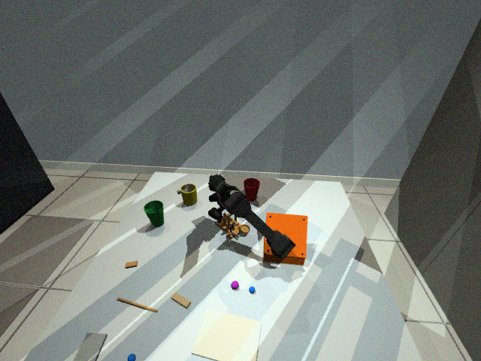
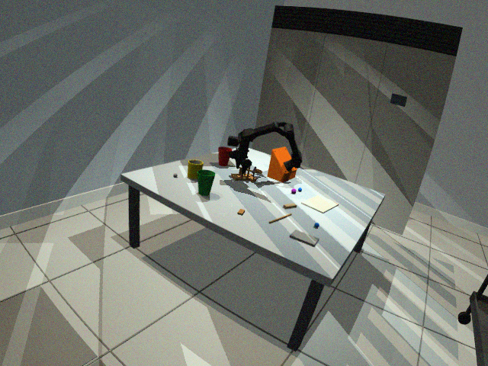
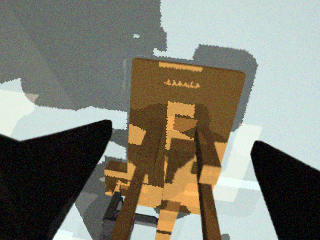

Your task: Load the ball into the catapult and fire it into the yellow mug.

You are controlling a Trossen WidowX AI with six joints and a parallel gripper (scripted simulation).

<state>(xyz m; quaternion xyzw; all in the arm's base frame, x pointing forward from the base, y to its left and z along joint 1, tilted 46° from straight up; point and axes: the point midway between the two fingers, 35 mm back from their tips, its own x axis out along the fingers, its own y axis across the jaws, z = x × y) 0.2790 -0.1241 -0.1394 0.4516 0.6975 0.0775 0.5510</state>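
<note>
My gripper tip is now 350 mm to the right of the purple ball, 90 mm past it and 30 mm above it. Round my gripper tip: yellow mug: 240 mm ahead, 160 mm to the right, 20 mm below; then wooden catapult: 60 mm to the left, 50 mm behind; then red cup: 230 mm to the right, 120 mm behind, 20 mm below.
</note>
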